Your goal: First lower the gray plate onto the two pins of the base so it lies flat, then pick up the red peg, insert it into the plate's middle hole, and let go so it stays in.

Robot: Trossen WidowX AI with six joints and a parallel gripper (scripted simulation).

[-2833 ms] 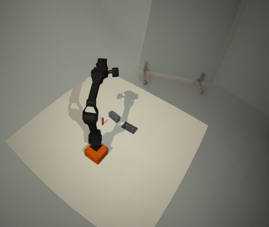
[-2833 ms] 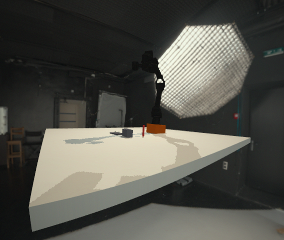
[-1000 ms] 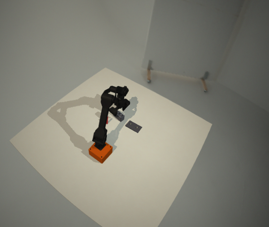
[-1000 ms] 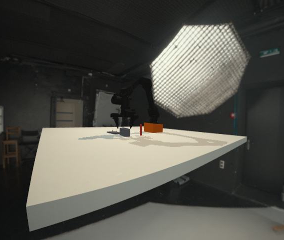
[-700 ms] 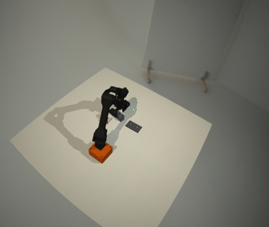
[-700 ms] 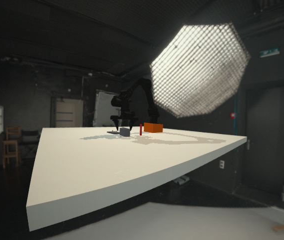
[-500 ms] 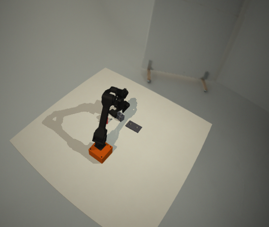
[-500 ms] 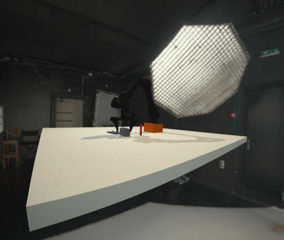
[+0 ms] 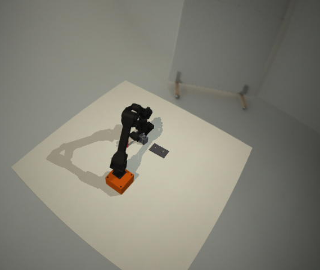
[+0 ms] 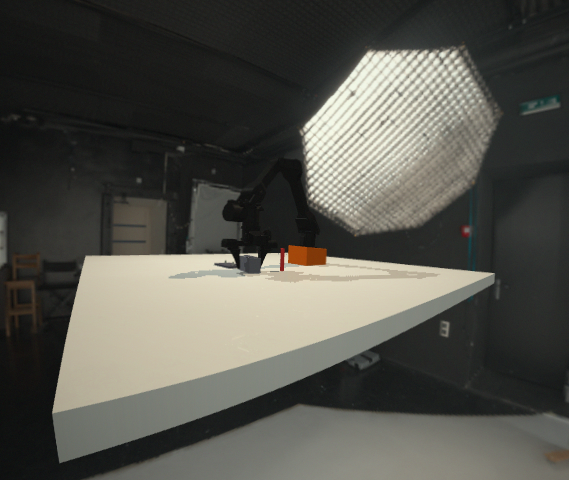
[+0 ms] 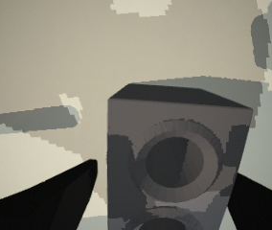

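Right now the dark flat base is 16 cm to the right of my gripper tip. Round my gripper tip: gray plate 3 cm above; then red peg 12 cm behind, 3 cm to the left, 3 cm above.
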